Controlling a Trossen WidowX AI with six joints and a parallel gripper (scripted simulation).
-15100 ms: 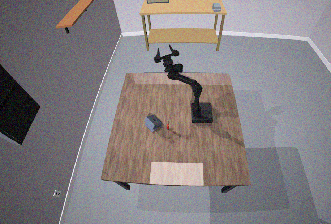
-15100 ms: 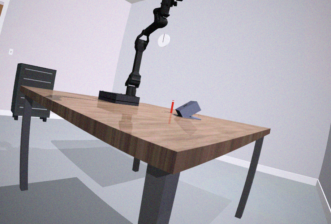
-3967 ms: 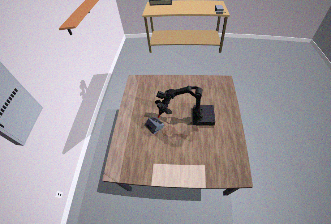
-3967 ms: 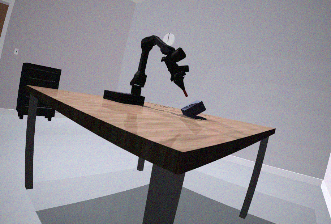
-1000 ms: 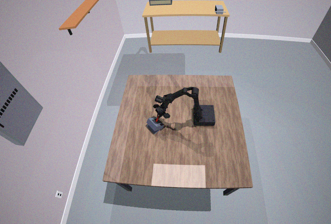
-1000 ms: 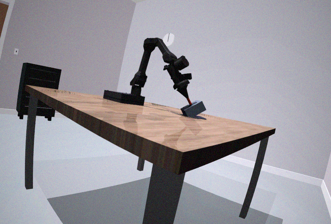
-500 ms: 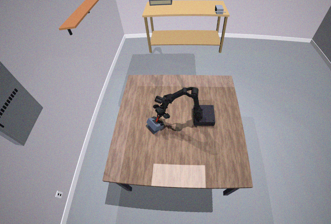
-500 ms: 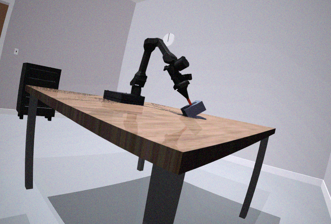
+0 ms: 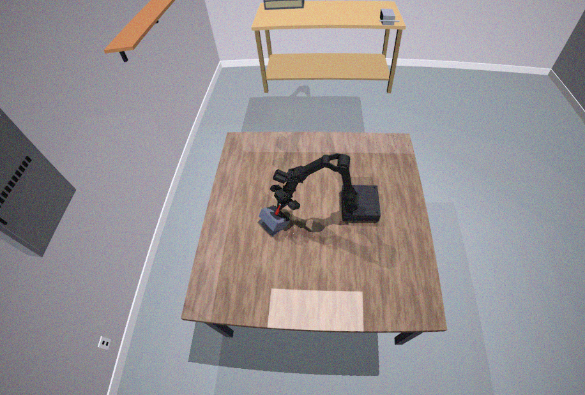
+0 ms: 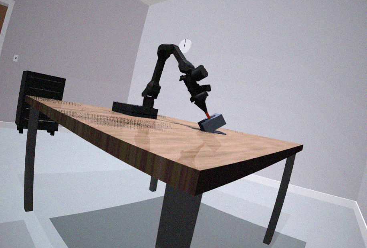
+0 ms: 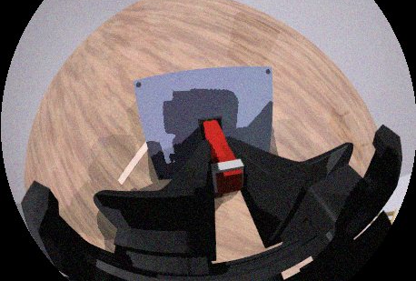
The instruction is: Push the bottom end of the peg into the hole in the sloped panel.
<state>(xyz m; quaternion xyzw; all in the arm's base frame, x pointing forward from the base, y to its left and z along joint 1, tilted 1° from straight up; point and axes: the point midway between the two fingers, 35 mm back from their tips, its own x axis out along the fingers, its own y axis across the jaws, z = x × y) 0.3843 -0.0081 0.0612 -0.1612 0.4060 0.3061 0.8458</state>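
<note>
Right now my gripper tip is 5 cm above the blue-grey sloped panel, 3 cm short of it and 2 cm to the right of it. From my gripper tip the other things lie so: red square peg (1 cm to the right, 1 cm behind, 1 cm above).
</note>
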